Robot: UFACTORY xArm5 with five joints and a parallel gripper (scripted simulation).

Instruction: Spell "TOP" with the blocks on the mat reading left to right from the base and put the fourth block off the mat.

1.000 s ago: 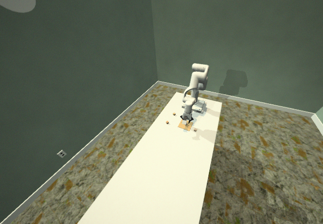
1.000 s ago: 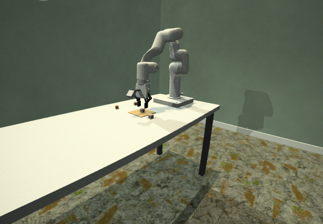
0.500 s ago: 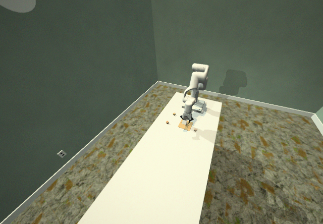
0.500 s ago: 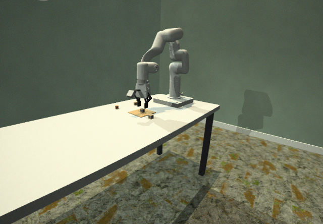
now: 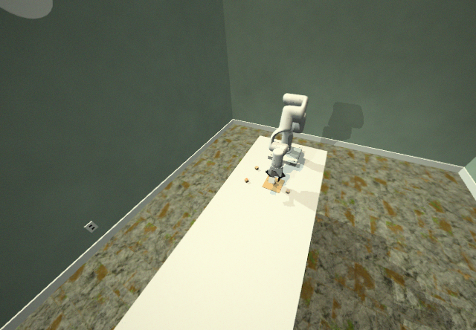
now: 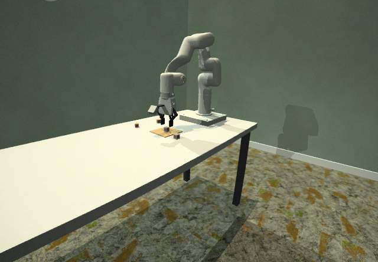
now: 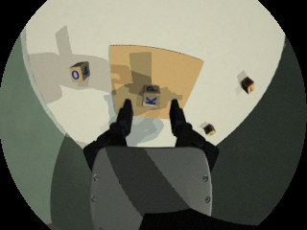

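Right now my hand is 5 cm above the tan mat and 1 cm short of it.
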